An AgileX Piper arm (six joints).
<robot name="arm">
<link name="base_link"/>
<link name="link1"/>
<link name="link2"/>
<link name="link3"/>
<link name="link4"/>
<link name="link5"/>
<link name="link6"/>
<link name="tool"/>
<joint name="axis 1" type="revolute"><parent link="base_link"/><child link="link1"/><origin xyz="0.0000 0.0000 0.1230" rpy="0.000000 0.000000 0.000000"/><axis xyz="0 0 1"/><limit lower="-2.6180" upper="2.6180"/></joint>
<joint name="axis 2" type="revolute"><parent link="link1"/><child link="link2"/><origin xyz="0.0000 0.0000 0.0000" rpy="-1.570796 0.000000 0.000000"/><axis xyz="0 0 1"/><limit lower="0.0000" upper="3.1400"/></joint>
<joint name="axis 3" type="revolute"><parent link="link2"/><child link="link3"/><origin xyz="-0.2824 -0.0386 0.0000" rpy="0.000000 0.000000 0.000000"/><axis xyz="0 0 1"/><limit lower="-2.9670" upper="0.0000"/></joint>
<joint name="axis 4" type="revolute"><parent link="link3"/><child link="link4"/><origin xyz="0.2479 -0.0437 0.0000" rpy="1.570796 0.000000 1.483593"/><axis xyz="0 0 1"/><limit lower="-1.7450" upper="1.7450"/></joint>
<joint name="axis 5" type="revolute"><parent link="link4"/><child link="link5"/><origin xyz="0.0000 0.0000 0.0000" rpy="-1.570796 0.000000 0.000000"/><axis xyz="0 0 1"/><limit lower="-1.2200" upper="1.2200"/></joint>
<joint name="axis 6" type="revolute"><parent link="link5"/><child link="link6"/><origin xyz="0.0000 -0.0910 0.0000" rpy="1.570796 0.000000 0.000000"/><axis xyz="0 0 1"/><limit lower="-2.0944" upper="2.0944"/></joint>
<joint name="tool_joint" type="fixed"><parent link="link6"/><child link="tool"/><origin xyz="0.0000 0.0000 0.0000" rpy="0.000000 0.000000 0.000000"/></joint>
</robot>
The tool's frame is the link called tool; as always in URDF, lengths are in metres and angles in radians.
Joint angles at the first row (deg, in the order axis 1, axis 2, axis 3, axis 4, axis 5, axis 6):
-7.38 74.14 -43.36 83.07 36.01 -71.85
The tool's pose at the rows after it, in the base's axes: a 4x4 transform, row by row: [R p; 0 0 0 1], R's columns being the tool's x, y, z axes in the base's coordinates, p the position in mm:
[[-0.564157 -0.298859 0.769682 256.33], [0.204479 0.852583 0.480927 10.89], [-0.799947 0.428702 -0.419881 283.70], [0 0 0 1]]
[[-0.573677 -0.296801 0.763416 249.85], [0.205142 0.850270 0.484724 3.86], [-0.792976 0.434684 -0.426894 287.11], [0 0 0 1]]
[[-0.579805 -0.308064 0.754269 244.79], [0.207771 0.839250 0.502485 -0.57], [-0.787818 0.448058 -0.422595 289.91], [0 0 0 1]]
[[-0.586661 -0.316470 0.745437 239.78], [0.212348 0.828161 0.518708 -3.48], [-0.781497 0.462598 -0.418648 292.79], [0 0 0 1]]
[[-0.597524 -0.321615 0.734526 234.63], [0.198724 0.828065 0.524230 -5.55], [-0.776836 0.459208 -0.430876 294.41], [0 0 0 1]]
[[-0.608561 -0.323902 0.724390 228.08], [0.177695 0.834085 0.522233 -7.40], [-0.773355 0.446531 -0.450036 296.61], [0 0 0 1]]
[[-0.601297 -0.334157 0.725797 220.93], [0.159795 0.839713 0.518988 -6.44], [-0.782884 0.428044 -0.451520 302.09], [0 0 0 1]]
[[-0.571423 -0.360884 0.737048 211.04], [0.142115 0.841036 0.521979 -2.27], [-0.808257 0.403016 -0.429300 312.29], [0 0 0 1]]
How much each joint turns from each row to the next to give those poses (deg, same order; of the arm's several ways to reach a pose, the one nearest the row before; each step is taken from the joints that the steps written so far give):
-2.63 -1.79 0.00 -3.29 2.10 2.22
-2.57 -1.24 0.00 -2.68 2.88 2.12
-2.15 -0.76 0.00 -0.90 3.26 0.62
-1.69 -0.79 0.00 -0.82 2.81 0.92
-1.19 -0.89 0.00 -2.04 1.84 1.17
-1.10 -1.30 0.00 -2.78 1.54 1.54
-0.40 -1.92 0.00 -1.59 0.82 0.99
0.04 -2.96 0.00 -0.38 0.79 0.37

